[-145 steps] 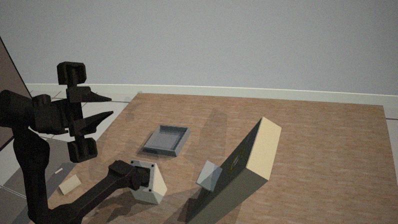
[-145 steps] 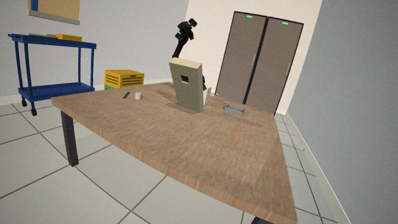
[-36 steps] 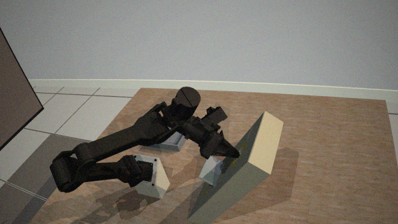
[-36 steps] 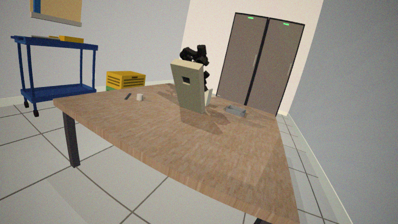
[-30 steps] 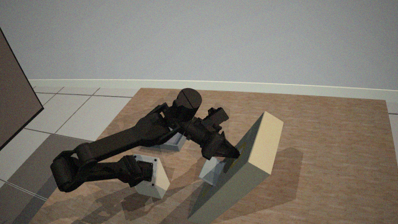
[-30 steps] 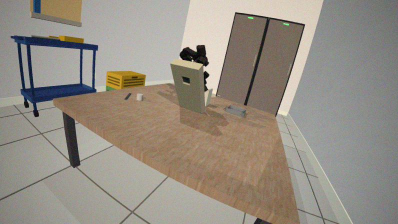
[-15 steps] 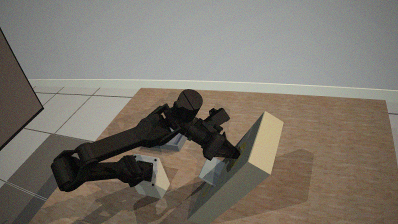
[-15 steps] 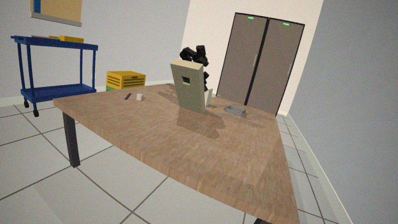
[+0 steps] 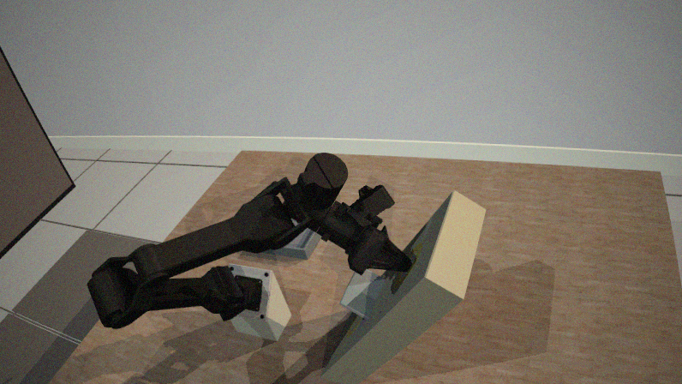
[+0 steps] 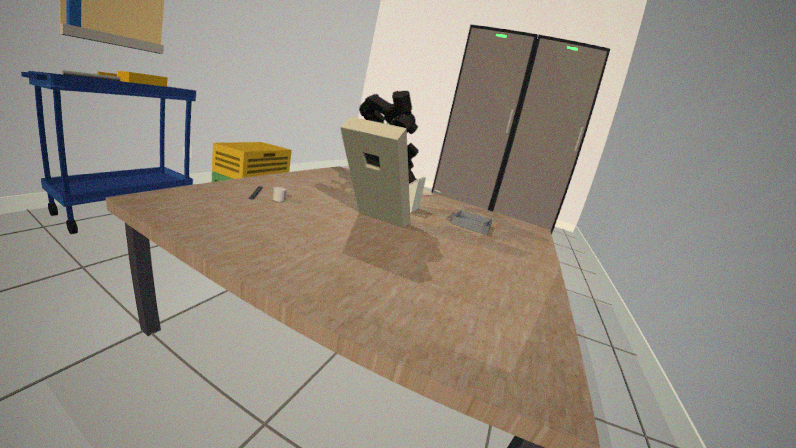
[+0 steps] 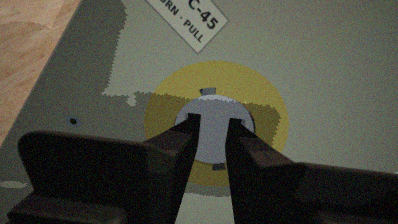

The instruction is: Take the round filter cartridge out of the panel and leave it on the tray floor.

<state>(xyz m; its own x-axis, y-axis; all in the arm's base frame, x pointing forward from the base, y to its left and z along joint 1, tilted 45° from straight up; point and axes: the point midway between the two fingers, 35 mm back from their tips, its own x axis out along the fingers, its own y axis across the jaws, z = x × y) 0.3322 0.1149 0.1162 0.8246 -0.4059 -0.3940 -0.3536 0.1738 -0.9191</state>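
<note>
Right now the round filter cartridge is 10 mm below my gripper tip and 10 mm ahead of it. Round my gripper tip: tray (420 mm behind, 280 mm to the left, 240 mm below); service panel (80 mm below, 40 mm behind).
</note>
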